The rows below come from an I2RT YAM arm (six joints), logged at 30 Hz.
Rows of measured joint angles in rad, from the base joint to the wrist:
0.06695 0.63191 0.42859 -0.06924 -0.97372 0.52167
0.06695 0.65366 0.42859 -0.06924 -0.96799 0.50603
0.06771 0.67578 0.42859 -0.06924 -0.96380 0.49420
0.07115 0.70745 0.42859 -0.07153 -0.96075 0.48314
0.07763 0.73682 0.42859 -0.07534 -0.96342 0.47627
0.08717 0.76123 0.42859 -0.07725 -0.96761 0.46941
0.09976 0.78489 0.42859 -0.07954 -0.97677 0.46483
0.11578 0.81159 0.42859 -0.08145 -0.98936 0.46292
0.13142 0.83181 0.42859 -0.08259 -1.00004 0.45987
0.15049 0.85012 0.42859 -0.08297 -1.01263 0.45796
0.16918 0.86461 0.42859 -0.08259 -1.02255 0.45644
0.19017 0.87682 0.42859 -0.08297 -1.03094 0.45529
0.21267 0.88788 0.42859 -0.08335 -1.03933 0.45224
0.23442 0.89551 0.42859 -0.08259 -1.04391 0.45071
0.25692 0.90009 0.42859 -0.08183 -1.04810 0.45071
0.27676 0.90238 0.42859 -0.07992 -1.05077 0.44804
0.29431 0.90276 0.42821 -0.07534 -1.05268 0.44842
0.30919 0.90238 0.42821 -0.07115 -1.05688 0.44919
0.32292 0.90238 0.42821 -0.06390 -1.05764 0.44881
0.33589 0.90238 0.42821 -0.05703 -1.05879 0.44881
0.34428 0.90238 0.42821 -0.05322 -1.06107 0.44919
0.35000 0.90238 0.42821 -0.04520 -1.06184 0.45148
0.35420 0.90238 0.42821 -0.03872 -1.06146 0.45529
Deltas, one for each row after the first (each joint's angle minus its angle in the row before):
0.00000 0.02175 0.00000 0.00000 0.00573 -0.01564
0.00076 0.02212 0.00000 0.00000 0.00419 -0.01183
0.00344 0.03167 0.00000 -0.00229 0.00305 -0.01106
0.00648 0.02937 0.00000 -0.00381 -0.00267 -0.00687
0.00954 0.02441 0.00000 -0.00191 -0.00419 -0.00686
0.01259 0.02366 0.00000 -0.00229 -0.00916 -0.00458
0.01602 0.02670 0.00000 -0.00191 -0.01259 -0.00191
0.01564 0.02022 0.00000 -0.00114 -0.01068 -0.00305
0.01907 0.01831 0.00000 -0.00038 -0.01259 -0.00191
0.01869 0.01449 0.00000 0.00038 -0.00992 -0.00152
0.02099 0.01221 0.00000 -0.00038 -0.00839 -0.00115
0.02250 0.01106 0.00000 -0.00038 -0.00839 -0.00305
0.02175 0.00763 0.00000 0.00076 -0.00458 -0.00153
0.02250 0.00458 0.00000 0.00076 -0.00419 0.00000
0.01984 0.00229 0.00000 0.00191 -0.00267 -0.00267
0.01755 0.00038 -0.00038 0.00458 -0.00191 0.00038
0.01488 -0.00038 0.00000 0.00419 -0.00420 0.00077
0.01373 0.00000 0.00000 0.00725 -0.00076 -0.00038
0.01297 0.00000 0.00000 0.00687 -0.00115 0.00000
0.00839 0.00000 0.00000 0.00381 -0.00228 0.00038
0.00572 0.00000 0.00000 0.00802 -0.00077 0.00229
0.00420 0.00000 0.00000 0.00648 0.00038 0.00381

